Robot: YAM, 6 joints.
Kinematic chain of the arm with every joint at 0, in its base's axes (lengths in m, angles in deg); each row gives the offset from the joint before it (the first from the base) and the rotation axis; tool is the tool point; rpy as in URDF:
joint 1: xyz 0 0 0.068 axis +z
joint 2: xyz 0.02 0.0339 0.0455 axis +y
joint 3: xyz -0.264 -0.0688 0 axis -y
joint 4: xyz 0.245 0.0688 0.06 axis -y
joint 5: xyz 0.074 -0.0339 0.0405 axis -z
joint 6: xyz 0.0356 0 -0.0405 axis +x
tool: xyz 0 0 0 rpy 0 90 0
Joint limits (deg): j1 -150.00..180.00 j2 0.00..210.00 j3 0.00..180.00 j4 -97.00..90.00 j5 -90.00..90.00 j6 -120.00..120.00
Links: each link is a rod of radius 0.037 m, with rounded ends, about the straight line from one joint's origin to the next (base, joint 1, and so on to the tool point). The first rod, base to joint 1, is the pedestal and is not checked.
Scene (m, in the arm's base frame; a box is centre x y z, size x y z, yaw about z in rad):
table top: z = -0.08
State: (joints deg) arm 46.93 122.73 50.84 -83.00 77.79 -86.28
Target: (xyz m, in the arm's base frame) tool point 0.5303 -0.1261 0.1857
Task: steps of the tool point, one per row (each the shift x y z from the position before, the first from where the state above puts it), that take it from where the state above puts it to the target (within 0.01 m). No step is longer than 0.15 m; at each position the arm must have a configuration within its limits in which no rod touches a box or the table.
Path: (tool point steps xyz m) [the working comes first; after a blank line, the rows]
Joints at the target: -9.95 144.30 127.13 -31.90 66.08 -86.28
Straight joint move there: clear.

1: 0.0670 0.0050 -0.0072
2: 0.0735 -0.0135 0.0017
3: 0.0733 -0.0350 0.0114
4: 0.0651 -0.0566 0.0217
5: 0.0488 -0.0756 0.0313
6: 0.0255 -0.0889 0.0400

